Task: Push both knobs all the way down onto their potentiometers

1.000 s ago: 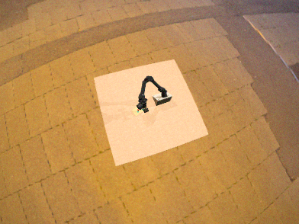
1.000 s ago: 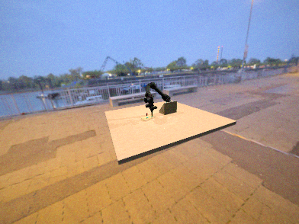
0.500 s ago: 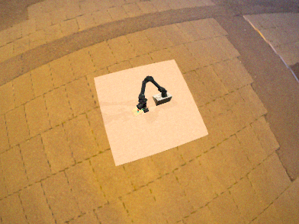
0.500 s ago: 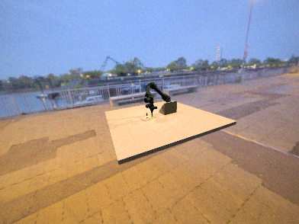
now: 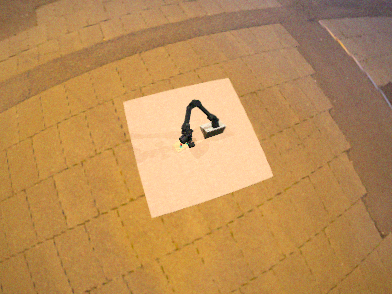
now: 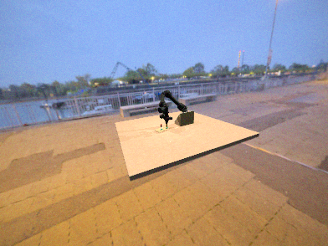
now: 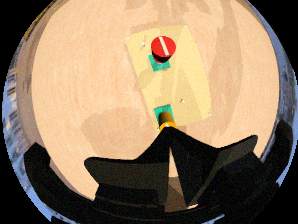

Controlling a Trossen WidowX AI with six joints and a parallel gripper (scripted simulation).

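Right now the yellow knob is 1 cm below my gripper tip. From my gripper tip the other things lie so: red knob 7 cm ahead, 1 cm to the left.
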